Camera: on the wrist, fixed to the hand. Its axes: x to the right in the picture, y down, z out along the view.
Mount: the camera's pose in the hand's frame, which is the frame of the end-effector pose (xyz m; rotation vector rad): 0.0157 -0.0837 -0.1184 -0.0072 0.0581 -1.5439
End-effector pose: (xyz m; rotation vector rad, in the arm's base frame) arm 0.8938 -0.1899 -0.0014 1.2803 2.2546 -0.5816
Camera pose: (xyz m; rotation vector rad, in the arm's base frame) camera 0.7905 -0.1509 0.0939 -0.7357 2.8937 -0.9545
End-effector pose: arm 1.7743 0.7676 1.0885 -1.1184 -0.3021 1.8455
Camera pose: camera 1.9150 0.7975 1.0645 -0.5491 -0.8313 0.4254
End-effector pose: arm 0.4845 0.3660 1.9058 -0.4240 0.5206 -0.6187
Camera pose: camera 0.3912 0.2685 1.8504 -0.7919 0.1543 -2.1097
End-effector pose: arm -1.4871 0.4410 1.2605 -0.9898 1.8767 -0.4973
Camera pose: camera -1.5582 0.3711 1.3670 -2.3224 0.7923 -1.3525
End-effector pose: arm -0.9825 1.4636 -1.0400 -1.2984 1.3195 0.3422
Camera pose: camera -0.9698 1.3309 -0.9808 -1.9289 0.0769 -0.7670
